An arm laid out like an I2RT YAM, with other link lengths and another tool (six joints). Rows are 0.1 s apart.
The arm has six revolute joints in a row. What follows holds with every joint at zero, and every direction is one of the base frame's.
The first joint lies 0.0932 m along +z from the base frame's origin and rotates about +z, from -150 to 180 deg.
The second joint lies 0.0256 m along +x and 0.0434 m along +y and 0.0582 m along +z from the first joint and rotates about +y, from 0 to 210 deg.
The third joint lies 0.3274 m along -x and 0.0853 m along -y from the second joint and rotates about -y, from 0 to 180 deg.
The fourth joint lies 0.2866 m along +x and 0.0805 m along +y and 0.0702 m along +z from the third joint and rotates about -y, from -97 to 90 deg.
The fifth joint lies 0.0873 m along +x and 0.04 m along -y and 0.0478 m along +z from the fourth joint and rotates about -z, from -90 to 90 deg.
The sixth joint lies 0.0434 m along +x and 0.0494 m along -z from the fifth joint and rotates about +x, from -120 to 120 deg.
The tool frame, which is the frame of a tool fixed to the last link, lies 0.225 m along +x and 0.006 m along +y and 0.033 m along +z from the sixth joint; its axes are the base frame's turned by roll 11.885, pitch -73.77 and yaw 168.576 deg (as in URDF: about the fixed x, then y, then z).
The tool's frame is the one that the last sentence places.
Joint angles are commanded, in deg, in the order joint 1, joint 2, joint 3, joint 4, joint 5, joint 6. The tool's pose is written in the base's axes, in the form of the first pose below.
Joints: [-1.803 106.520 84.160 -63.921 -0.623 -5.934]
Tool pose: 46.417 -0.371 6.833 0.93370 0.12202 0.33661 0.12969 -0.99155 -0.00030
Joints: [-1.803 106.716 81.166 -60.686 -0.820 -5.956]
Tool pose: 46.264 -0.273 5.193 0.93333 0.12145 0.33786 0.13029 -0.99147 -0.00354
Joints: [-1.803 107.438 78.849 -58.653 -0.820 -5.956]
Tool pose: 45.678 -0.254 3.460 0.93911 0.12127 0.32150 0.13021 -0.99147 -0.00637
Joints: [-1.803 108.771 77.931 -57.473 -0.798 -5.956]
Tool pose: 45.421 -0.256 2.025 0.94496 0.12119 0.30391 0.13005 -0.99147 -0.00901
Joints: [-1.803 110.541 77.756 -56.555 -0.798 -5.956]
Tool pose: 45.427 -0.257 0.664 0.95026 0.12102 0.28700 0.12986 -0.99146 -0.01189
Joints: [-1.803 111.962 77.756 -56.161 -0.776 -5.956]
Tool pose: 45.300 -0.263 -0.376 0.95525 0.12097 0.26994 0.12962 -0.99146 -0.01440
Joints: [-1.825 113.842 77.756 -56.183 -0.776 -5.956]
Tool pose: 44.754 -0.263 -1.770 0.96373 0.12033 0.23823 0.12868 -0.99149 -0.01973
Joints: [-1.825 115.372 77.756 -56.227 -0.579 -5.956]
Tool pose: 44.257 -0.339 -2.895 0.96990 0.12109 0.21127 0.12830 -0.99152 -0.02073
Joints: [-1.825 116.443 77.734 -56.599 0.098 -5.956]
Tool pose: 43.652 -0.637 -3.692 0.97492 0.12417 0.18471 0.12880 -0.99158 -0.01320
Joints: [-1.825 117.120 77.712 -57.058 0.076 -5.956]
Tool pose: 43.122 -0.610 -4.180 0.97845 0.12395 0.16511 0.12845 -0.99157 -0.01681
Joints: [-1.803 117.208 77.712 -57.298 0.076 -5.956]
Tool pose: 42.944 -0.588 -4.237 0.97934 0.12430 0.15954 0.12874 -0.99152 -0.01773
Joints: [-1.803 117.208 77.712 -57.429 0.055 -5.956]
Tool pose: 42.862 -0.575 -4.234 0.97970 0.12419 0.15736 0.12865 -0.99152 -0.01845
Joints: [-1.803 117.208 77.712 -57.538 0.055 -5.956]
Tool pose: 42.794 -0.573 -4.232 0.98000 0.12418 0.15551 0.12862 -0.99152 -0.01876
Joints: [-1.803 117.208 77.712 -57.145 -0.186 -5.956]
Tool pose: 43.043 -0.468 -4.236 0.97895 0.12306 0.16284 0.12826 -0.99150 -0.02178
